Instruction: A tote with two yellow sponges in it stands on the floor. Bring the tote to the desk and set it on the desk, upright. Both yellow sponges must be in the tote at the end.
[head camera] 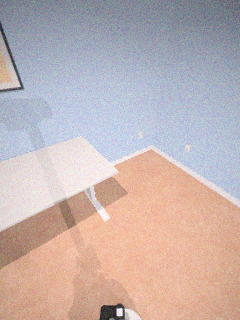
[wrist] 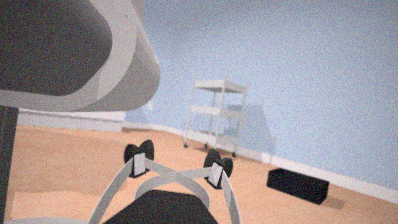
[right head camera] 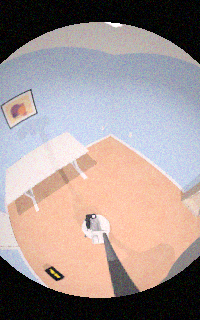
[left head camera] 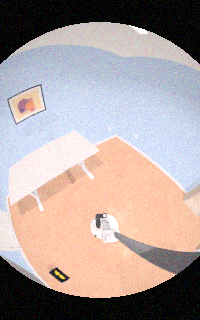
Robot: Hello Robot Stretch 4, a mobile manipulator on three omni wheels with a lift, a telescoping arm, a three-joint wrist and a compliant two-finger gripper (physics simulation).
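Places are measured from the robot's base along level axes (x ahead, y left, z up), in metres.
Pixels of known places: gripper, fingertip midpoint: (wrist: 179, 156) (right head camera: 88, 237) (left head camera: 98, 237).
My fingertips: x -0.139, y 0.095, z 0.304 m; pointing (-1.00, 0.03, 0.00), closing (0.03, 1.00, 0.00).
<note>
Behind a point stands the place of what it marks.
The black tote (left head camera: 53, 270) @(x -1.052, y 0.960, z -0.028 m) (right head camera: 48, 270) (wrist: 298, 186) @(x -1.006, y 0.800, z 0.035 m) stands upright on the floor, at the lower left in the left and right head views and at the right in the wrist view. Yellow sponges (left head camera: 59, 274) (right head camera: 54, 273) show inside it in both side head views; in the wrist view the tote's wall hides them. The white desk (head camera: 82, 160) @(x 1.144, y 0.334, z 0.692 m) (left head camera: 55, 160) @(x 0.835, y 0.605, z 0.693 m) (right head camera: 47, 160) @(x 0.865, y 0.600, z 0.692 m) stands along the blue wall, away from the tote. My gripper (wrist: 179, 156) @(x -0.139, y 0.095, z 0.304 m) is open, its two dark fingertips well apart with nothing between them. The tote is beyond and to the right of the fingers, not touching them.
A white shelf cart (wrist: 212, 84) @(x -1.923, y 0.346, z 0.659 m) on castors stands near the wall in the wrist view. A framed picture (head camera: 6, 65) @(x 1.370, y 0.842, z 1.441 m) (left head camera: 27, 104) @(x 1.260, y 1.007, z 1.462 m) (right head camera: 19, 109) @(x 1.260, y 1.008, z 1.461 m) hangs above the desk. The desk's legs reach the floor below its top. A pale object (left head camera: 194, 199) @(x -0.217, y -2.353, z 0.101 m) (right head camera: 193, 200) @(x -0.264, y -2.369, z 0.084 m) stands at the right edge in both side head views.
</note>
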